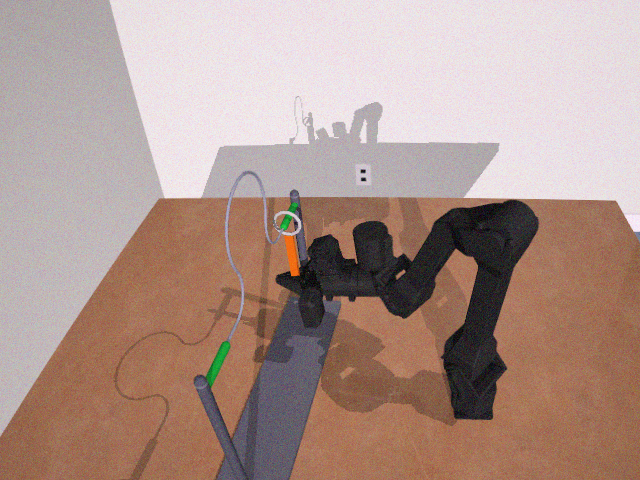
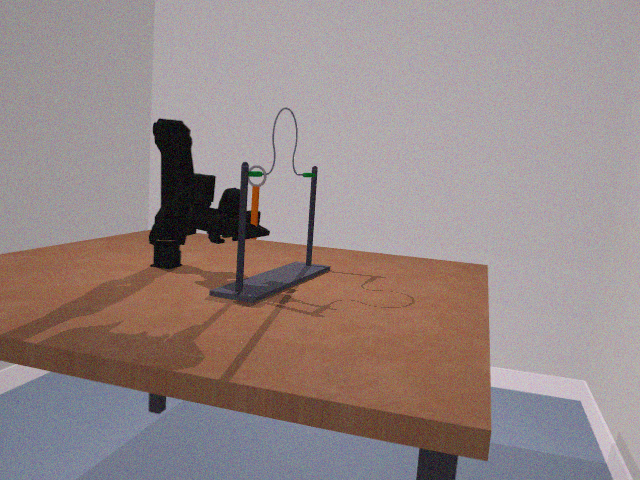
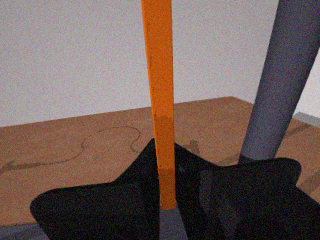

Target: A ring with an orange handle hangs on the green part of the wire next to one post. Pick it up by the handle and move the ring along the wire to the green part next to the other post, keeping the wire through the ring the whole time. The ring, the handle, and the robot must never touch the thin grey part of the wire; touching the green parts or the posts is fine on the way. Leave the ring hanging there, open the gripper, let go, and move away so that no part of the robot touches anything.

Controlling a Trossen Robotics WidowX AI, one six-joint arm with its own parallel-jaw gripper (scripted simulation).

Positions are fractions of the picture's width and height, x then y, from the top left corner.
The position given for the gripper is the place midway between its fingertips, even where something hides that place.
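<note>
A ring is held by the gripper (image 1: 0.43,0.58). Image 2 also shows the gripper (image 2: 0.42,0.49), and image 3 likewise has the gripper (image 3: 0.50,0.59) in its frame.
</note>
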